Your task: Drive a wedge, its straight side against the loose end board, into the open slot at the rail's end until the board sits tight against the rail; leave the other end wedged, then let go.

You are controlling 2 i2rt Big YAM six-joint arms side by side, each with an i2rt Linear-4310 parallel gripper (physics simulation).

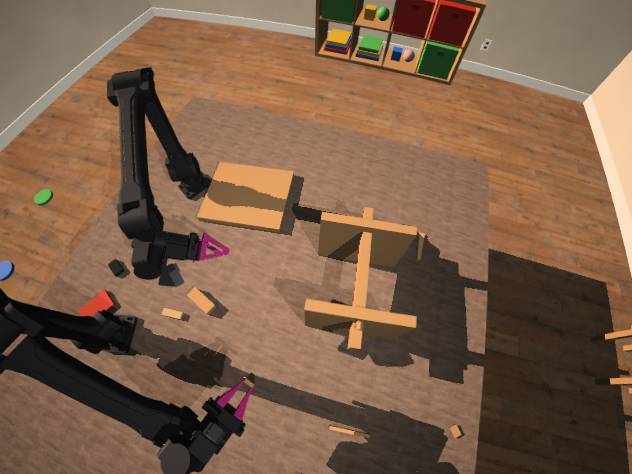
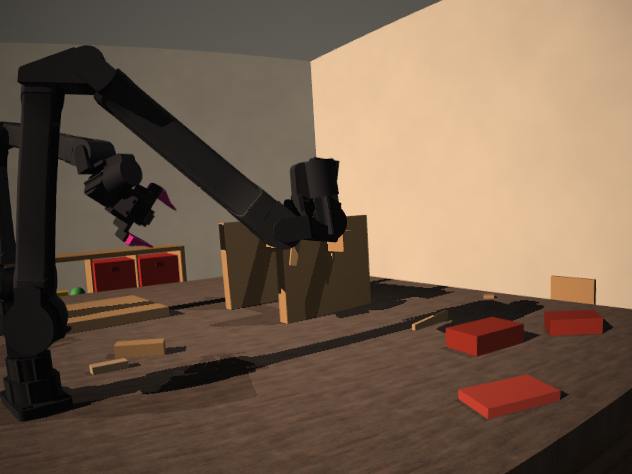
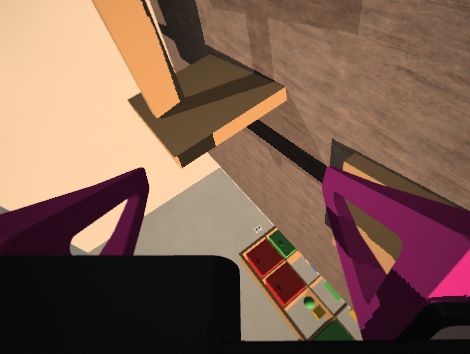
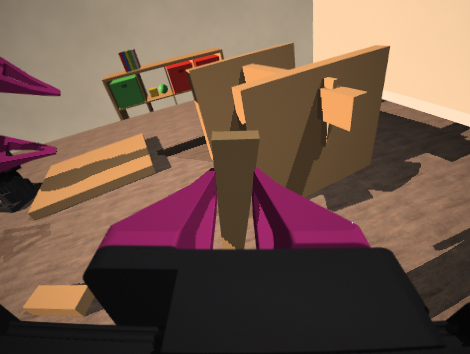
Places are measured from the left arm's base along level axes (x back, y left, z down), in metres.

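Where they show: left gripper, between the fingertips: point(image 1: 224, 252) point(image 2: 163, 228) point(image 3: 235, 177) point(image 4: 58, 123); right gripper, between the fingertips: point(image 1: 250, 379) point(image 4: 234, 177); left arm's base, origin of its link: point(image 1: 195, 186) point(image 4: 23, 198); right arm's base, origin of its link: point(image 1: 121, 333) point(image 2: 36, 404).
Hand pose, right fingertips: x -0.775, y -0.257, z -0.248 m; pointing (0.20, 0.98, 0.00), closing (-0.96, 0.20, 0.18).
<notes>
Things, the pixels of their top centre, and the offset from my right fingertips. "*": a spot on its surface instead.
- pale wedge, centre of its top: point(image 4: 217, 132) point(image 1: 246, 379) dx +0.003, dy -0.003, dz -0.030 m
- rail, centre of its top: point(image 3: 123, 57) point(image 1: 364, 268) dx +0.005, dy +0.401, dz +0.028 m
- far board, centre of its top: point(image 3: 148, 127) point(image 4: 242, 55) point(image 2: 264, 219) point(image 1: 369, 224) dx +0.083, dy +0.507, dz +0.006 m
- small wedge, centre of its top: point(image 4: 330, 78) point(image 1: 358, 324) dx -0.087, dy +0.275, dz +0.025 m
- far rail end, a spot on its surface: point(image 1: 368, 213) * dx +0.118, dy +0.554, dz +0.038 m
- flat wooden slab, centre of its top: point(image 2: 96, 308) point(image 4: 95, 165) point(image 1: 247, 193) dx +0.572, dy +0.385, dz +0.222 m
- thin strip, centre of its top: point(image 2: 430, 314) point(image 1: 350, 432) dx -0.278, dy +0.080, dz +0.226 m
- small block, centre of its top: point(image 2: 488, 294) point(image 1: 456, 431) dx -0.511, dy +0.300, dz +0.240 m
My left gripper point(image 1: 214, 248) point(image 2: 163, 228) is open and empty, beyond the loose blocks and left of the rail assembly. My right gripper point(image 1: 246, 390) point(image 4: 234, 177) is shut on a pale wedge point(image 1: 248, 381) point(image 4: 235, 185), held above the table in front of the assembly. The rail point(image 1: 362, 270) point(image 3: 145, 60) joins two upright boards, a near board point(image 1: 382, 320) point(image 4: 280, 125) and a far board point(image 1: 372, 239) point(image 3: 200, 120). A small wedge point(image 1: 358, 323) point(image 4: 330, 83) stands through the rail end outside the near board. The far rail end point(image 1: 368, 213) pokes out; its slot is hidden.
A flat wooden slab point(image 1: 255, 176) point(image 4: 100, 162) lies left of the far board. A thin strip point(image 1: 347, 431) point(image 2: 429, 320) and a small block point(image 1: 455, 431) point(image 2: 488, 295) lie near the front. Red blocks point(image 2: 484, 335) point(image 1: 96, 303) and wooden blocks point(image 1: 200, 300) point(image 2: 140, 347) lie around.
</notes>
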